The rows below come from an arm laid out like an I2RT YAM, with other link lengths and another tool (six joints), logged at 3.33 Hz.
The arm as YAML. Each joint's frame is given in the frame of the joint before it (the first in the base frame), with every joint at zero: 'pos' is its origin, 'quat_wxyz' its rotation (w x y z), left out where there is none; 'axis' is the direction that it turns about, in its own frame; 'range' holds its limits. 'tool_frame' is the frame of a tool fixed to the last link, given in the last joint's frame.
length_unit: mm
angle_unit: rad
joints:
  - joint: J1
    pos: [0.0, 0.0, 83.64]
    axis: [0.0, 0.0, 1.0]
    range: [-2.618, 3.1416]
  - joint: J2
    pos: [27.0, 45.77, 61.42]
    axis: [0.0, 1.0, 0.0]
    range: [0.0, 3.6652]
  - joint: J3
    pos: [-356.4, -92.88, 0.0]
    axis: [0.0, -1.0, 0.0]
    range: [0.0, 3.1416]
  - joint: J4
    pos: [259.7, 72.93, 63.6]
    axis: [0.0, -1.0, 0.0]
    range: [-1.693, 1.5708]
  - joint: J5
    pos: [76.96, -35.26, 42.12]
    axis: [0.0, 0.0, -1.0]
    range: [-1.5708, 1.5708]
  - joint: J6
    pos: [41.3, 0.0, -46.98]
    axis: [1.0, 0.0, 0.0]
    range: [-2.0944, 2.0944]
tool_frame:
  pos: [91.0, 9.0, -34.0]
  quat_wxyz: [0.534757, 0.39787, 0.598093, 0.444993]
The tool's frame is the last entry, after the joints.
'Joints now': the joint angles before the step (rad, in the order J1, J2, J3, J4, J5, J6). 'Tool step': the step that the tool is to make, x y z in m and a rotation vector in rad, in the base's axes. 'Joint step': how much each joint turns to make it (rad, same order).
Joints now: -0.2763, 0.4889, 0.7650, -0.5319, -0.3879, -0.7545
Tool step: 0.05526, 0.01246, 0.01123, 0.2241, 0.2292, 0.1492
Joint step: 0.0023, 0.3143, 0.1508, -0.0721, -0.1923, 0.1003
